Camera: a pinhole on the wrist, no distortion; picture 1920 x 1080 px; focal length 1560.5 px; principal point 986.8 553.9 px. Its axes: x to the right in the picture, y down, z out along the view. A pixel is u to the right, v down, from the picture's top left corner.
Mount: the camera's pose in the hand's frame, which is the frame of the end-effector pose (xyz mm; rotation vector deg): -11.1 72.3 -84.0 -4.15 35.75 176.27
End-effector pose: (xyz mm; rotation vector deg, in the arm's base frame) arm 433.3 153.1 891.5 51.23 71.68 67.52
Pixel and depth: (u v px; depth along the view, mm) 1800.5 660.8 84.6
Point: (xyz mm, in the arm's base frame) 415.3 115.8 999.8
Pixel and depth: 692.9 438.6 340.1
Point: 612.0 260.3 1135.4
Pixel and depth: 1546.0 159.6 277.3
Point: 539.0 99.5 1174.0
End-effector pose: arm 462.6 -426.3 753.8 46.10 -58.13 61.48
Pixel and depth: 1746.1 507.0 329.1
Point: 182.9 -610.9 660.4
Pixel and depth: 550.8 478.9 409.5
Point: 159.8 -588.1 944.8
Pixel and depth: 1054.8 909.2 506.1
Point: 187.9 -780.5 853.3
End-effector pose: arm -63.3 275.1 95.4 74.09 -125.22 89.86
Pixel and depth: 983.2 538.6 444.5
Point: -113.3 41.9 -237.3
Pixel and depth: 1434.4 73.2 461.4
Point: -141.2 161.7 -385.4
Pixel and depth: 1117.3 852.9 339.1
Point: -46.9 107.0 -147.2
